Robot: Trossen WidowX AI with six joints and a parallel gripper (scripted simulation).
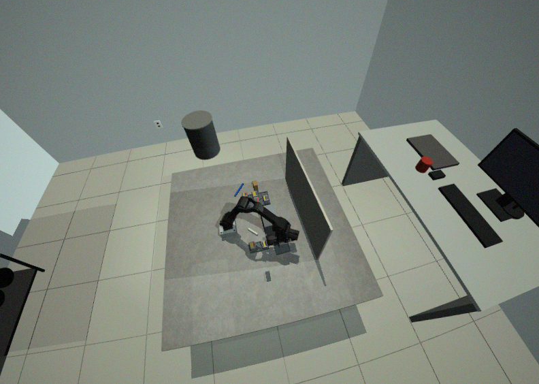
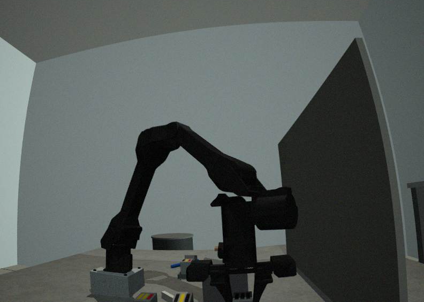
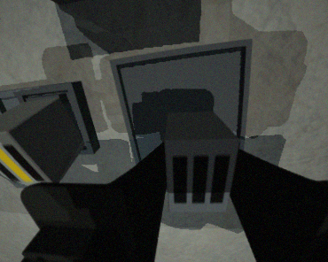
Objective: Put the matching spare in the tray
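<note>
Right now the grey spare block is 20 mm above my gripper tip. Also, from my gripper tip: mounted unit: 200 mm to the left, 20 mm behind, 20 mm above; then dark piece: 170 mm to the right, 150 mm behind, 30 mm below; then dark grey tray: 20 mm below.
</note>
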